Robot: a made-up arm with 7 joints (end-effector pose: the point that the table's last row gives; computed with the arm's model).
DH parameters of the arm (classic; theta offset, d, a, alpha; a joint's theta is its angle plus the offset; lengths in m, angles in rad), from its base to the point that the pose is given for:
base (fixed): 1.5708 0.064 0 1.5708
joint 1: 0 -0.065 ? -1.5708
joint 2: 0.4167 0 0.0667 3.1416
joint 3: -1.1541 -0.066 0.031 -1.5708
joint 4: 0.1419 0 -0.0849 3.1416
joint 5: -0.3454 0 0.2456 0
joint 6: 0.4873 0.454 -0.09 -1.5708
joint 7: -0.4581 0 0.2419 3.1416
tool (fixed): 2.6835 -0.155 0 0
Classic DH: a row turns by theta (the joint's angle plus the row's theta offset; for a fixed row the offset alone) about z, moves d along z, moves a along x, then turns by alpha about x.
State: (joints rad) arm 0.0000 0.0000 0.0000 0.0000 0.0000 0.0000 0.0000
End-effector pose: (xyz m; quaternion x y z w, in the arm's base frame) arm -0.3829 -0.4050 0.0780 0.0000 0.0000 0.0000 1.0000
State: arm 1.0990 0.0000 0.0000 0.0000 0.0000 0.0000 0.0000
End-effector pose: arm -0.3829 -0.1965 -0.2904 0.5223 0.0000 0.0000 0.8528
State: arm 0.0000 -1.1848 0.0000 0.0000 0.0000 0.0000 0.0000
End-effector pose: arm -0.6479 0.2013 0.0780 0.0000 0.0000 -0.5583 0.8296
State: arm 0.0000 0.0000 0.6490 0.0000 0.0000 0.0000 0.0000
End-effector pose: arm -0.6628 -0.1151 0.0780 0.0000 0.0000 -0.3188 0.9478
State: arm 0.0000 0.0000 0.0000 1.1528 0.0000 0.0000 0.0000
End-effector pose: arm -0.2760 -0.4050 0.3464 0.0000 0.5450 0.0000 0.8384
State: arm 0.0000 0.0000 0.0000 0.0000 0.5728 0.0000 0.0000
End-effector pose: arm -0.3063 -0.4050 -0.1020 0.0000 -0.2825 0.0000 0.9593
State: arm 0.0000 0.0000 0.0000 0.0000 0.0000 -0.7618 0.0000
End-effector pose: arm -0.4548 -0.4050 0.2085 0.0000 0.3718 0.0000 0.9283
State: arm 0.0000 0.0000 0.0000 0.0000 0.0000 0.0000 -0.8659
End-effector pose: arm -0.2251 -0.5326 0.0780 0.0000 0.0000 0.4196 0.9077
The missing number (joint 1, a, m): 0.095
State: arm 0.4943 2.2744 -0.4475 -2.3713 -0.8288 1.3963 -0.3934
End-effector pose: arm 0.2609 0.4772 0.3863 -0.8863 0.4062 -0.0019 0.2223
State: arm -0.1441 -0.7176 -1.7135 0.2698 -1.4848 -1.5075 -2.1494
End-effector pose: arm 0.3968 -0.1587 0.5055 0.5429 0.8302 -0.1203 0.0393
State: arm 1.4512 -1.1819 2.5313 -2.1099 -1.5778 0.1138 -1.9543
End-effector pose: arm 0.3140 -0.0922 0.7403 0.3293 0.7111 -0.3458 0.5161
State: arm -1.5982 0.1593 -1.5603 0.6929 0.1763 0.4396 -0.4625
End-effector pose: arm 0.5639 0.0580 -0.0123 -0.3463 0.6571 0.5959 0.3054
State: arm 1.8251 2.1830 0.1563 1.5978 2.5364 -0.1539 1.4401
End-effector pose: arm 0.2104 0.2622 0.1118 0.9306 -0.1735 0.2124 0.2426
